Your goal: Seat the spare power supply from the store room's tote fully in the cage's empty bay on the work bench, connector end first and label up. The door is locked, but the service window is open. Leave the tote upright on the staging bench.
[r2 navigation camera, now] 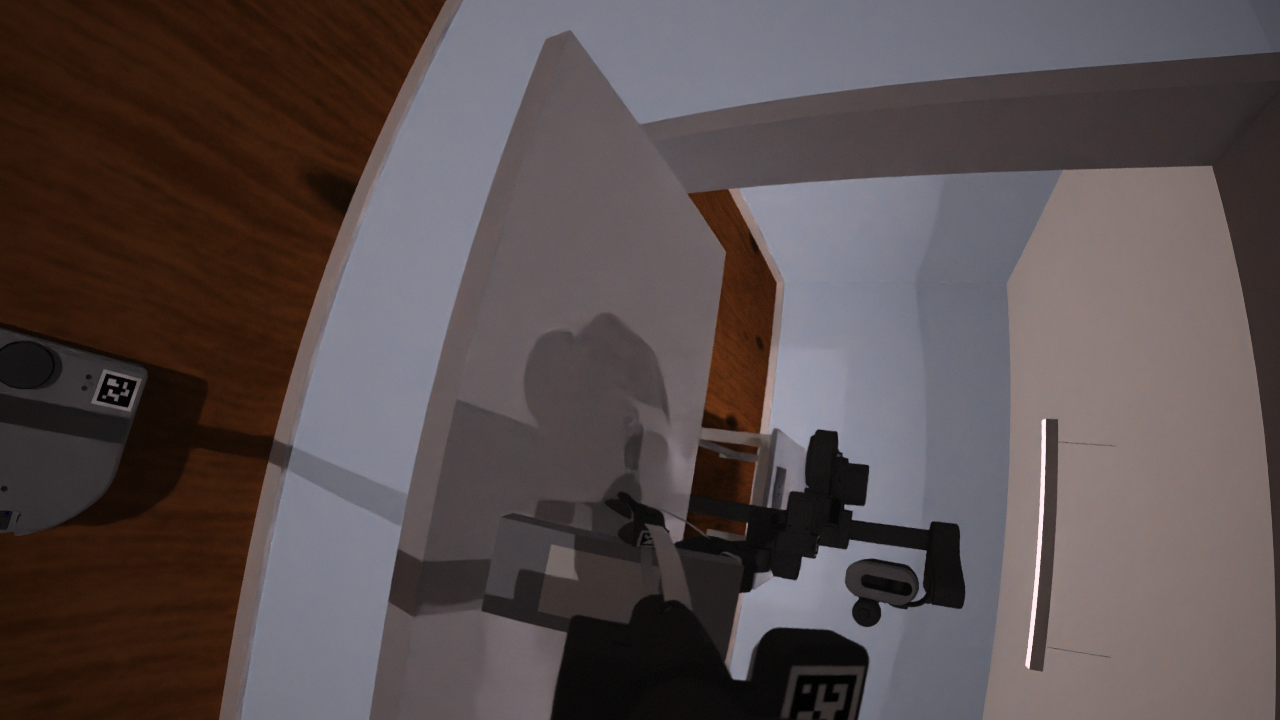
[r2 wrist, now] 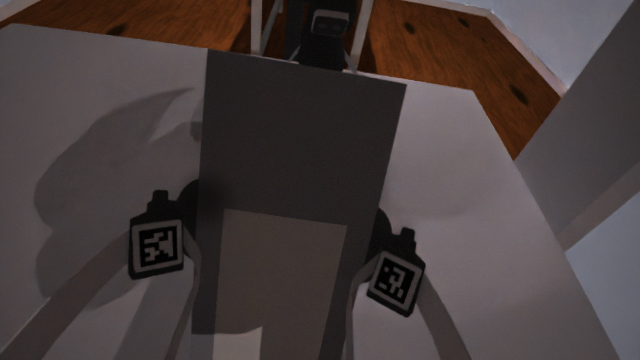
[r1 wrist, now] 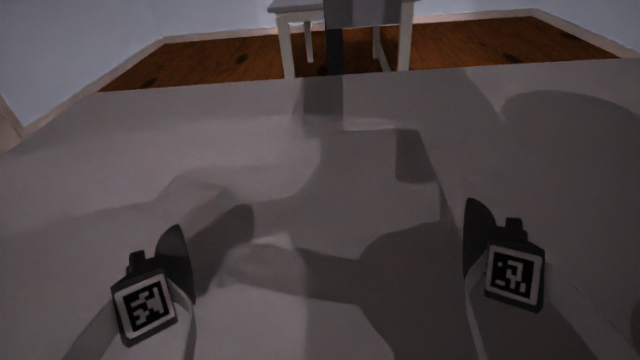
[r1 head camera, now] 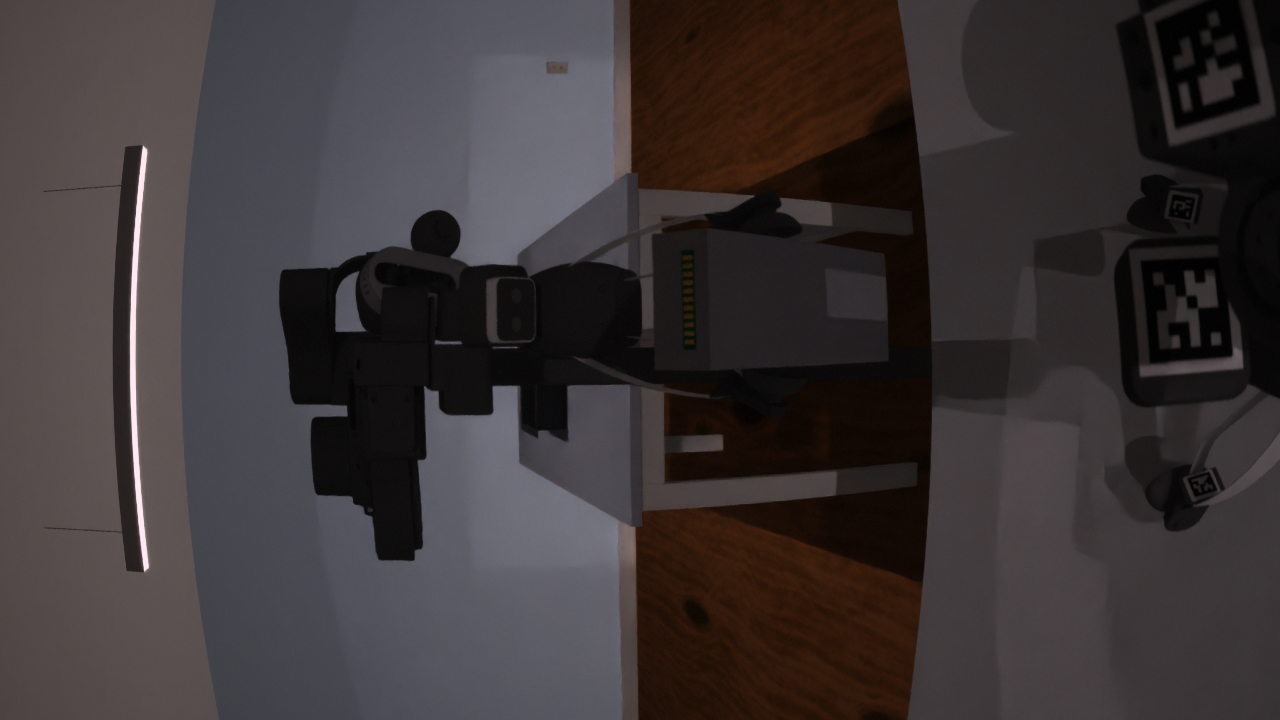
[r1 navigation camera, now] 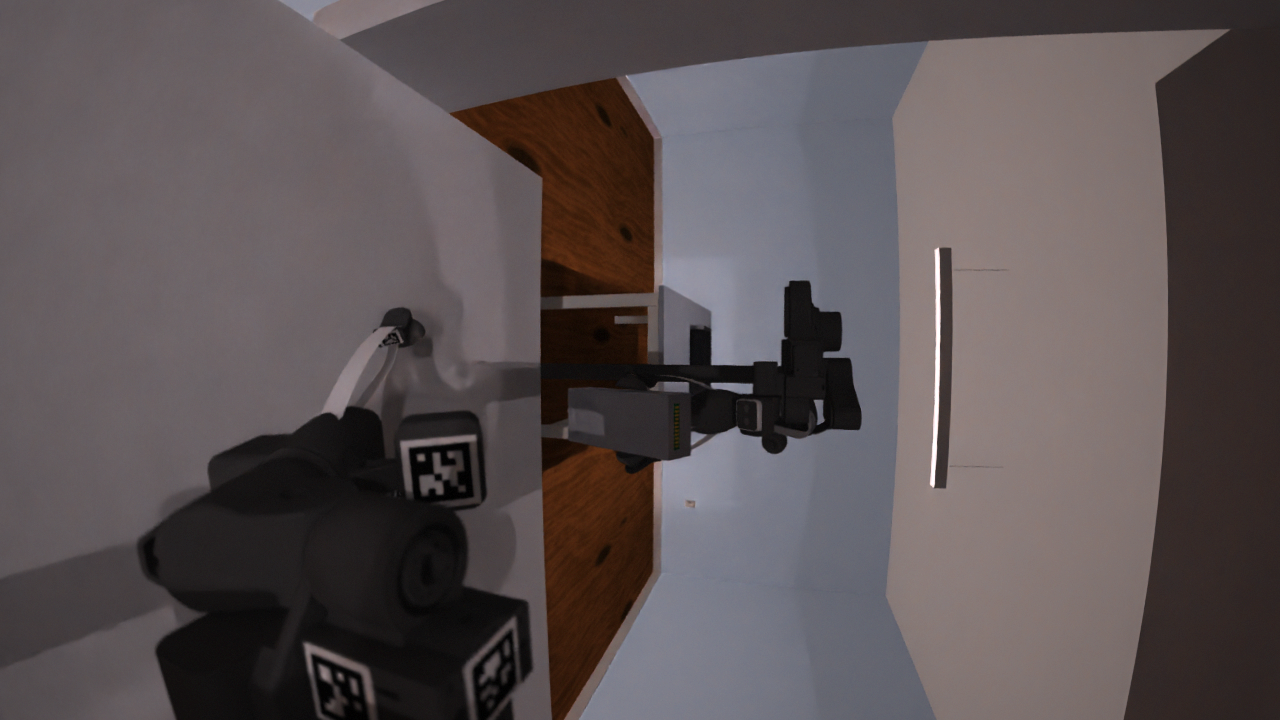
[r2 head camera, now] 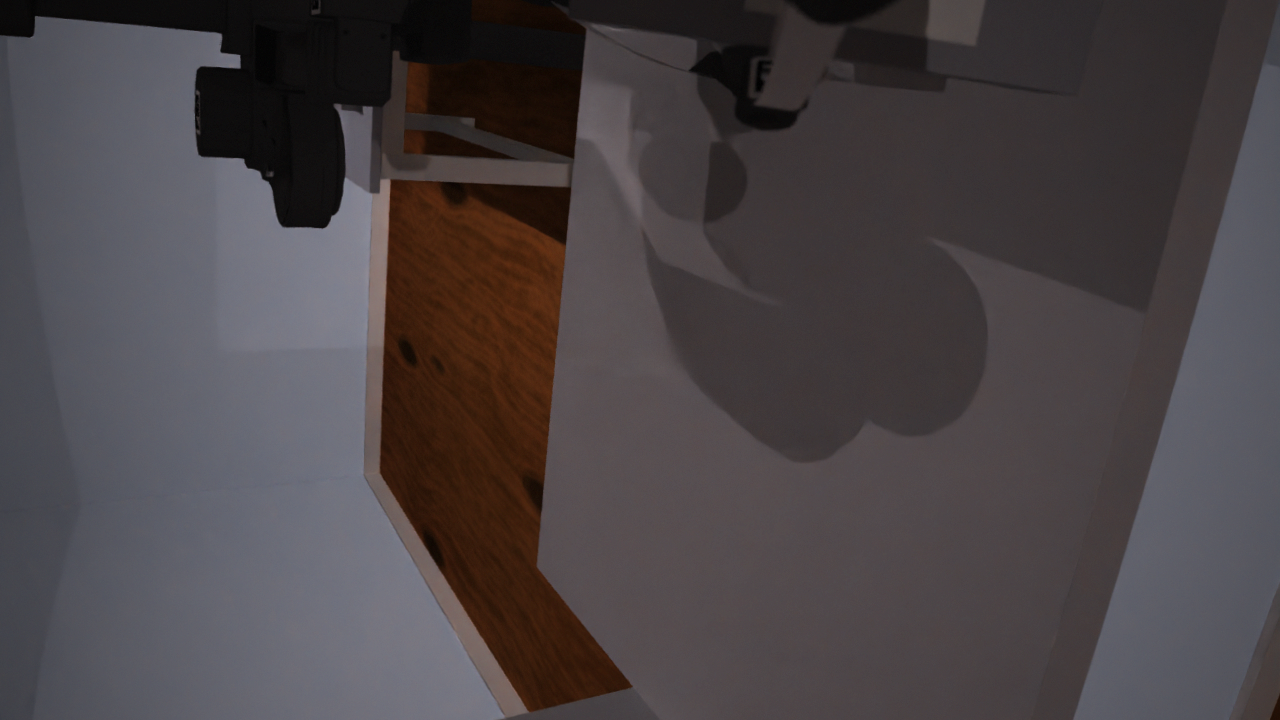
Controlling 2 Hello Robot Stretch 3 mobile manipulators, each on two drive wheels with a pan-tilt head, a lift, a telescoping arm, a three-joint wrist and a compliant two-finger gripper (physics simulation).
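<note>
The power supply (r1 head camera: 778, 340) (r2 head camera: 1038, 44) (r2 navigation camera: 519, 559) (r2 wrist: 300, 150) is a grey box with a pale label facing r2 and gold contacts on the end nearer the ceiling. r2's gripper (r2 wrist: 287, 220) is shut on its sides and holds it upended over the window shelf. r1's gripper (r1 wrist: 326, 247) is open, its fingers wide apart over the same shelf and facing the supply; in the r2 wrist view its fingertips are hidden behind the supply. A dark open box, seemingly the tote (r1 head camera: 541, 407) (r1 navigation camera: 700, 344), stands on the bench behind r2. The cage cannot be made out surely.
The broad grey window shelf (r1 navigation camera: 268, 223) (r2 head camera: 850, 555) (r2 navigation camera: 581, 205) lies between the robots. The window frame (r1 navigation camera: 805, 35) (r2 navigation camera: 939, 116) borders the opening. White benches (r1 head camera: 581, 465) (r2 navigation camera: 792, 456) stand behind the robots. r2's dark mast (r1 head camera: 895, 361) stands close behind the supply.
</note>
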